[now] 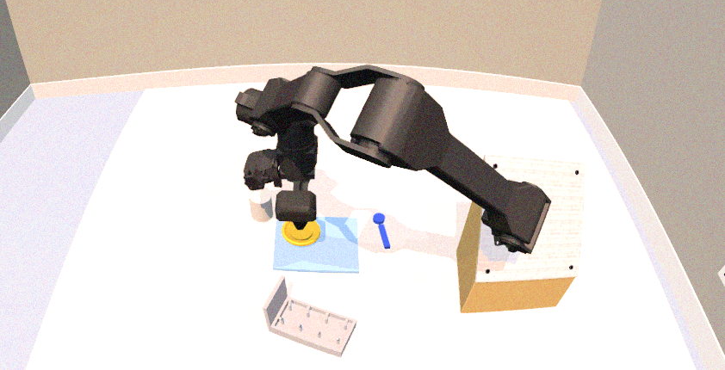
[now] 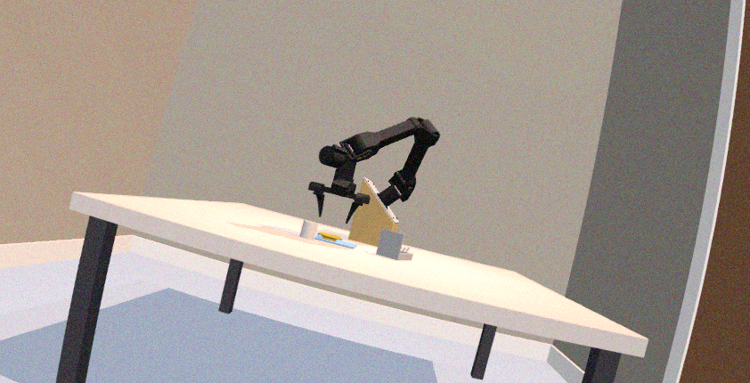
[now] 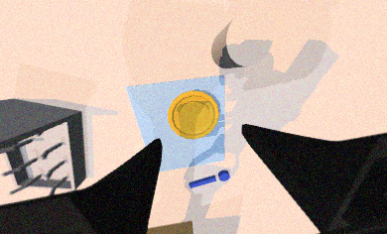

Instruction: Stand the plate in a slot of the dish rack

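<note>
The yellow plate is 5 cm below my gripper tip. The rest, counted from my gripper tip: blue spoon 15 cm behind, 1 cm to the right, 6 cm below; then white cup 7 cm ahead, 6 cm to the right, 4 cm below; then light blue mat 2 cm behind, 2 cm to the left, 6 cm below.
</note>
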